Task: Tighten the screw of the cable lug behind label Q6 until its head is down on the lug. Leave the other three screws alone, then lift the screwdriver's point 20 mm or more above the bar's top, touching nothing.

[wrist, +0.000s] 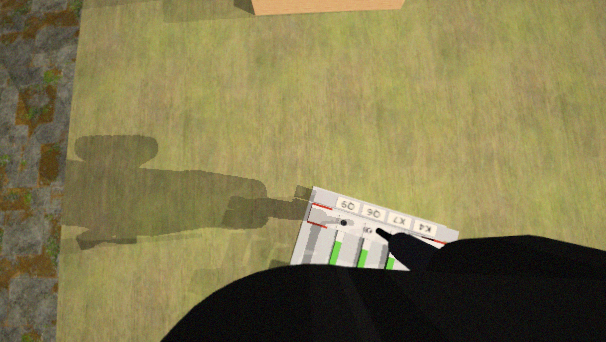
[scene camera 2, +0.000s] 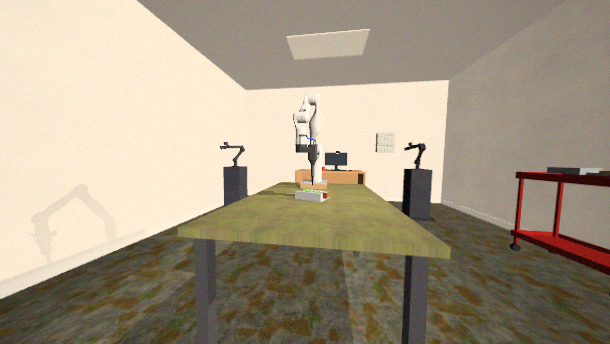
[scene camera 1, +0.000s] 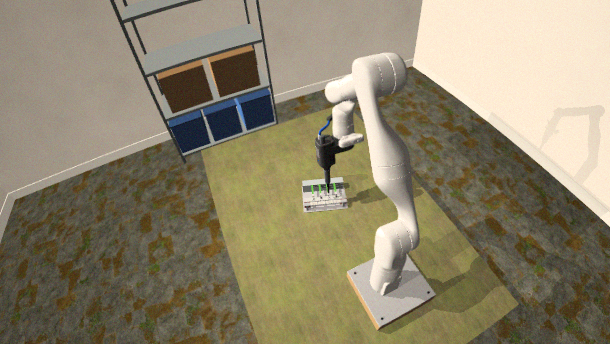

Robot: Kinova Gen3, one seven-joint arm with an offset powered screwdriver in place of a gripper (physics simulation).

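Where they show: hand, tool point: [wrist: 378, 230] [scene camera 2: 312, 185] [scene camera 1: 328, 193]; arm's base, link origin: [scene camera 2: 316, 181] [scene camera 1: 383, 281].
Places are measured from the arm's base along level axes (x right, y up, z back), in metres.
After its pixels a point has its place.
The white terminal block [scene camera 1: 325, 205] @(x -0.026, y -0.051, z -0.415 m) [scene camera 2: 309, 195] @(x -0.004, y -0.023, z -0.526 m) [wrist: 301, 250] @(x 0.073, y -0.051, z -0.446 m) stands on the table. In the wrist view its labels read Q9 [wrist: 347, 204] @(x 0.015, y -0.012, z -0.388 m), Q6 [wrist: 373, 212] @(x -0.015, y -0.012, z -0.399 m), K7 [wrist: 399, 220] @(x -0.046, y -0.012, z -0.410 m) and K4 [wrist: 425, 228] @(x -0.077, y -0.012, z -0.420 m). Behind Q6 the grey screw [wrist: 367, 230] @(x -0.005, y -0.005, z -0.419 m) shows, with a green-marked cable [wrist: 362, 257] @(x 0.003, y -0.005, z -0.449 m) beyond it. The dark screw [wrist: 343, 222] @(x 0.022, y -0.006, z -0.409 m) behind Q9 also shows. The screws behind K7 and K4 are hidden by the tool. My black screwdriver's point [scene camera 1: 328, 191] @(x -0.011, y 0.037, z -0.415 m) [scene camera 2: 313, 184] @(x -0.010, y 0.030, z -0.422 m) [wrist: 378, 231] @(x -0.007, y 0.036, z -0.416 m) appears just beside the Q6 screw, on the K7 side. Its height above the bar, and any contact, cannot be told. It has no fingers.
The block rests on the green table [scene camera 1: 270, 240] @(x -0.297, y -0.054, z -0.356 m) [scene camera 2: 320, 220] @(x -0.093, y -0.054, z -0.875 m) [wrist: 225, 100] @(x 0.176, y -0.054, z -0.231 m). My arm's base plate [scene camera 1: 400, 305] @(x 0.005, y 0.005, z 0.103 m) is farther along it. A shelf rack [scene camera 1: 200, 47] holds brown and blue bins. Two dark pedestals [scene camera 2: 235, 185] [scene camera 2: 417, 192] and a red cart [scene camera 2: 560, 242] stand around.
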